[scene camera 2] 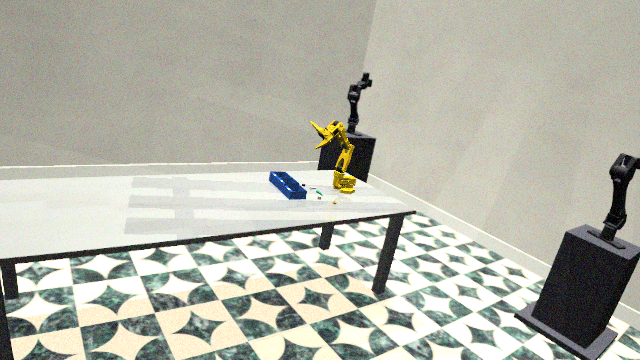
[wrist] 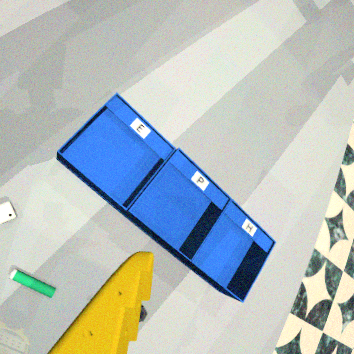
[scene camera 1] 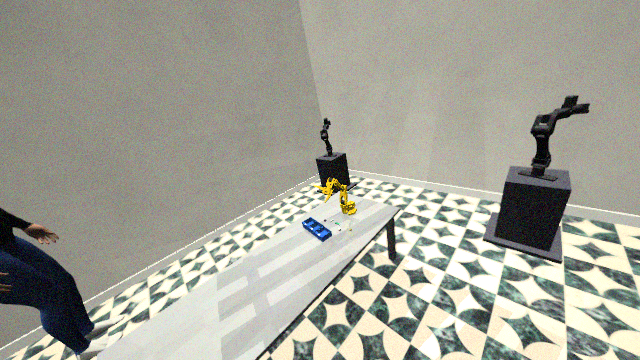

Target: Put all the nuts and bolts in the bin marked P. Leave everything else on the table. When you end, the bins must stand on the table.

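Places are measured from the arm's base along level axes (x ahead, y left, z up), in centimetres.
Pixels of known places: hand, its tool point: (scene camera 2: 315, 147) (wrist: 151, 269) (scene camera 1: 324, 202); arm's base, origin of its link: (scene camera 2: 340, 190) (scene camera 1: 348, 212).
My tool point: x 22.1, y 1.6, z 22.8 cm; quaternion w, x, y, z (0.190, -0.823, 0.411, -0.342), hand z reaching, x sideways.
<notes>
For each thing: its top centre in the pictures, then the offset to it from my tool point. "spot": a spot on its surface instead. Level surfaces: height alone.
- bin marked P, centre of its top: (wrist: 184, 203) (scene camera 2: 287, 180) (scene camera 1: 315, 226) dx +7.1, dy -7.3, dz -18.2 cm
- dark small thing, centre of its top: (wrist: 139, 314) (scene camera 2: 303, 184) (scene camera 1: 325, 220) dx -4.9, dy -10.5, dz -22.0 cm
- small thin thing, centre of its top: (scene camera 2: 313, 186) (scene camera 1: 331, 219) dx -7.5, dy -5.8, dz -21.5 cm
- Bins E, a spot on its surface: (wrist: 117, 145) spot: dx +9.3, dy +1.3, dz -22.1 cm
- H, a spot on its surface: (wrist: 227, 240) spot: dx +7.5, dy -16.5, dz -22.1 cm
- table, height of its surface: dz -22.8 cm
- green cylinder, centre of its top: (wrist: 31, 284) (scene camera 2: 319, 191) dx -7.0, dy +0.7, dz -21.8 cm
- white block, centre of its top: (wrist: 3, 212) dx -2.6, dy +6.5, dz -21.2 cm
- yellowish thing, centre of its top: (scene camera 2: 334, 201) (scene camera 1: 350, 229) dx -6.8, dy +12.9, dz -22.0 cm
My yellow gripper (scene camera 1: 321, 194) (scene camera 2: 314, 135) is wide open and raised above the table. In the wrist view its notched jaw (wrist: 112, 310) shows; the moving jaw is out of the picture. The bin marked P (wrist: 215, 189) is the middle compartment of the blue bin row, and its visible floor is bare. A dark small thing (wrist: 143, 313) (scene camera 1: 325, 220) (scene camera 2: 303, 185), partly hidden behind the jaw in the wrist view, lies beside the bins. A small thin thing (scene camera 2: 313, 188) (scene camera 1: 332, 220) lies near it. The scene views are too coarse to tell nuts or bolts.
Bins E (wrist: 117, 145) and H (wrist: 227, 240) flank P; the row stands on the table (scene camera 1: 200, 305) (scene camera 2: 90, 200). A green cylinder (wrist: 34, 283) (scene camera 2: 319, 193), a white block (wrist: 7, 212) and a yellowish thing (scene camera 2: 334, 202) (scene camera 1: 350, 229) lie near the arm's base.
</notes>
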